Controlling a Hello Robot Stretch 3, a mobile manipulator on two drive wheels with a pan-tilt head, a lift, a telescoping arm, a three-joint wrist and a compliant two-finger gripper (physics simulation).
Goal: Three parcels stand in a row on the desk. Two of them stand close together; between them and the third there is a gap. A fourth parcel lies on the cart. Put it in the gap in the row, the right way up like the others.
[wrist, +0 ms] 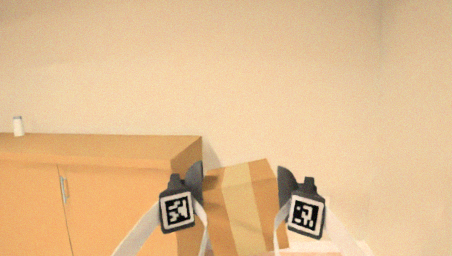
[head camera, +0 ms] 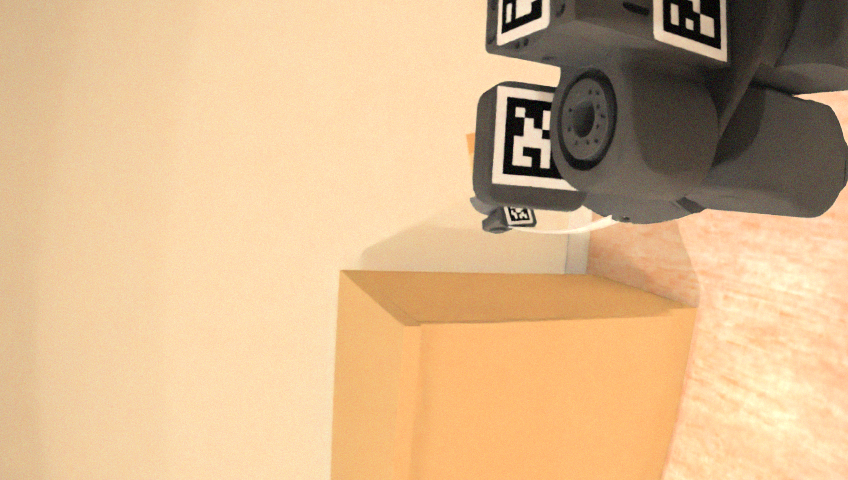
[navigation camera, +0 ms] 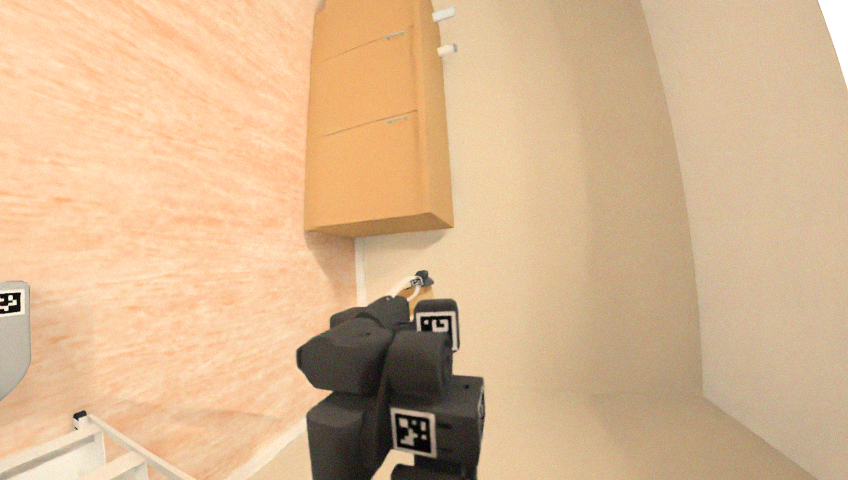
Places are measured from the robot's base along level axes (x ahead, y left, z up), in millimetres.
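Pixels of known places: gripper, fingertip midpoint: (navigation camera: 426, 297).
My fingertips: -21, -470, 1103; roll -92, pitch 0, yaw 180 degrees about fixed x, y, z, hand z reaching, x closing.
Behind a point stands the place of what it marks, as x, y, z.
My gripper (wrist: 241, 182) {-21, -470, 1103} is shut on the fourth parcel, a brown cardboard box with a paler tape band. In the wrist view the parcel (wrist: 241, 217) sits between both fingertips, slightly tilted in the picture, its lower part cut off by the frame. In the navigation view a small part of the parcel (navigation camera: 427, 292) {-9, -448, 1112} shows behind the fingers. In the head camera view an orange sliver of it (head camera: 470, 144) {-33, -477, 1117} shows beside the dark wrist, which hides the rest. The three parcels in the row and the desk do not show.
A wooden cabinet (head camera: 535, 392) {449, -1223, 565} (navigation camera: 368, 172) {557, -1229, 542} (wrist: 115, 200) with doors stands against the wall, close to the gripper. Small white containers (navigation camera: 447, 49) {1627, -1698, 990} (wrist: 18, 126) stand on it. Part of a white cart (navigation camera: 124, 460) {-374, -252, 421} shows at the navigation view's bottom left, and my grey base (navigation camera: 11, 344) {-101, -140, 160} at its left edge.
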